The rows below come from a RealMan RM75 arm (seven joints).
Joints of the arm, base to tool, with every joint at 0 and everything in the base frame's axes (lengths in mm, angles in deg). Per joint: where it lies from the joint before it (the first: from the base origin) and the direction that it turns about. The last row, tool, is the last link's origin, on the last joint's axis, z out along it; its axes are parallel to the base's.
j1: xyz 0 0 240.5 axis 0 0 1
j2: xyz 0 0 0 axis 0 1 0
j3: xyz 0 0 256 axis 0 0 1
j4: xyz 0 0 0 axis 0 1 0
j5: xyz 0 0 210 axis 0 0 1
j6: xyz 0 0 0 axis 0 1 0
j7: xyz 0 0 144 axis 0 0 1
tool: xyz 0 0 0
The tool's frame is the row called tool.
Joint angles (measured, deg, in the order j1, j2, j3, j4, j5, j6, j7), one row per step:
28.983 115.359 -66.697 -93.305 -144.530 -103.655 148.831
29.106 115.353 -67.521 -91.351 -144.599 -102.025 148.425
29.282 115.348 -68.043 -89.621 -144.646 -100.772 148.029
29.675 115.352 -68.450 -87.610 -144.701 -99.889 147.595
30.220 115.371 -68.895 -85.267 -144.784 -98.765 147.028
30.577 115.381 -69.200 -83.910 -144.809 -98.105 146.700
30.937 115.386 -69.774 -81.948 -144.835 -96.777 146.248
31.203 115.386 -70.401 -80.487 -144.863 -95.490 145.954
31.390 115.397 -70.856 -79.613 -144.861 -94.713 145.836
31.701 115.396 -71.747 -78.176 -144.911 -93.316 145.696
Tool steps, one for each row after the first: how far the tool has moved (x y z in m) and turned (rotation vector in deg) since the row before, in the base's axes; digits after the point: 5 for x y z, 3 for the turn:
0.00338 0.00318 -0.00571 -0.383 0.006 -0.104
0.00307 0.00257 -0.00455 -0.354 0.043 -0.168
0.00313 0.00222 -0.00500 -0.752 0.044 -0.372
0.00320 0.00289 -0.00580 -0.788 0.028 -0.275
0.00154 0.00168 -0.00354 -0.487 0.000 -0.091
0.00290 0.00251 -0.00535 -0.456 -0.032 -0.094
0.00192 0.00227 -0.00445 -0.200 -0.105 0.095
0.00086 0.00131 -0.00299 -0.159 -0.071 0.073
0.00143 0.00225 -0.00512 -0.215 -0.244 0.173

